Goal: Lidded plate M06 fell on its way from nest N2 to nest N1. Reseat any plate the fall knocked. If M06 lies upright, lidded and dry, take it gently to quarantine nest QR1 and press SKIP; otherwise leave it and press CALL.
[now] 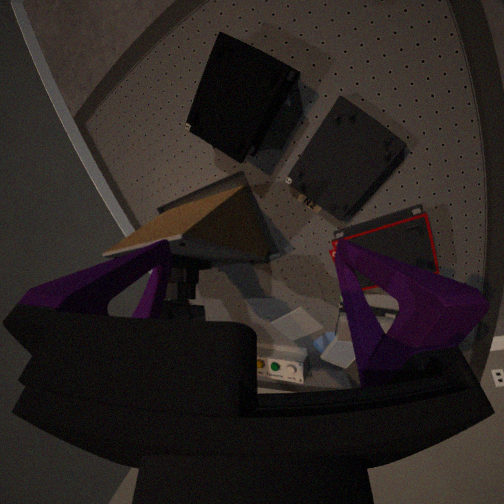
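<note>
My gripper (250, 245) is open and empty, its two purple fingers spread wide above the perforated deck. Two black rectangular plate-like shapes lie on the deck beyond the fingers: one at the top centre (240, 95), which casts a deep shadow to its right, and one to the right (347, 157) with a small blurred label at its near corner. I cannot tell which is M06, or whether either has a lid. A red-outlined nest (395, 245) sits just behind my right finger, partly hidden by it.
A tan-topped slab (200, 220) stands raised beside my left finger. A small button box (280, 370) with yellow, green and white buttons sits low between the fingers. Grey and bluish blocks (320, 335) lie near it. The deck's curved rail (65, 115) runs along the left.
</note>
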